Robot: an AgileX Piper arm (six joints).
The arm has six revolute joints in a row. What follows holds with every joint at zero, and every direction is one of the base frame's. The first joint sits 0.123 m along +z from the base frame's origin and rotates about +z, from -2.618 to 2.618 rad. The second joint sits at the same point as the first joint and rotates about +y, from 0 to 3.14 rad. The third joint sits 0.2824 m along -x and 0.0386 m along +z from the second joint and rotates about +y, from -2.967 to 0 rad. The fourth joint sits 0.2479 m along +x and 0.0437 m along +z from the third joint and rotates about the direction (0.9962, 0, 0.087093), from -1.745 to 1.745 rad. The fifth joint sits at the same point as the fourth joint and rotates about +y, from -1.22 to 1.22 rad. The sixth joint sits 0.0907 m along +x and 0.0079 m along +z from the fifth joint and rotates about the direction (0.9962, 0, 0.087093), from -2.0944 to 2.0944 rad. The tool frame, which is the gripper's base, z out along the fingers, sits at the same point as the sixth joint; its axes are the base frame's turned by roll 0, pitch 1.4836 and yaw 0 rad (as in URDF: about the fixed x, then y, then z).
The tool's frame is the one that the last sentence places.
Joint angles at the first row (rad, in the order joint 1, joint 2, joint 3, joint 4, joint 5, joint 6):
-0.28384 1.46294 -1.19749 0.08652 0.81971 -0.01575
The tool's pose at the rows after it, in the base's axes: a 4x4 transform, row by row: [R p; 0 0 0 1], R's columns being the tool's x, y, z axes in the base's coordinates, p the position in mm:
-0.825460 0.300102 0.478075 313.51; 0.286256 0.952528 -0.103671 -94.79; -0.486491 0.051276 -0.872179 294.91; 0 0 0 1
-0.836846 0.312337 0.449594 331.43; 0.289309 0.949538 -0.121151 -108.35; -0.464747 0.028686 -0.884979 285.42; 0 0 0 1
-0.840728 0.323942 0.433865 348.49; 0.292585 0.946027 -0.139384 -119.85; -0.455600 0.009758 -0.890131 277.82; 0 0 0 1
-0.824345 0.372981 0.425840 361.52; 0.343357 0.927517 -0.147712 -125.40; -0.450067 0.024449 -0.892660 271.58; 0 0 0 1
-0.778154 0.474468 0.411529 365.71; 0.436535 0.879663 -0.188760 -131.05; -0.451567 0.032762 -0.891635 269.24; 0 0 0 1
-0.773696 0.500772 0.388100 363.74; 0.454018 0.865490 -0.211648 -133.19; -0.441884 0.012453 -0.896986 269.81; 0 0 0 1
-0.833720 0.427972 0.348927 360.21; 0.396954 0.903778 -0.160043 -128.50; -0.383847 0.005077 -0.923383 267.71; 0 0 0 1
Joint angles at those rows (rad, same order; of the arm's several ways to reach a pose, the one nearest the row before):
-0.30620 1.55263 -1.25178 0.06035 0.84872 -0.01577
-0.32326 1.63732 -1.31850 0.03701 0.85591 -0.01577
-0.33383 1.71310 -1.38629 0.01384 0.85816 -0.00809
-0.33388 1.76749 -1.43524 0.00000 0.85816 0.05428
-0.33390 1.78936 -1.45577 -0.05752 0.85723 0.19588
-0.33390 1.78938 -1.46004 -0.09468 0.87839 0.23732
-0.33389 1.78935 -1.46121 -0.04572 0.93800 0.12910

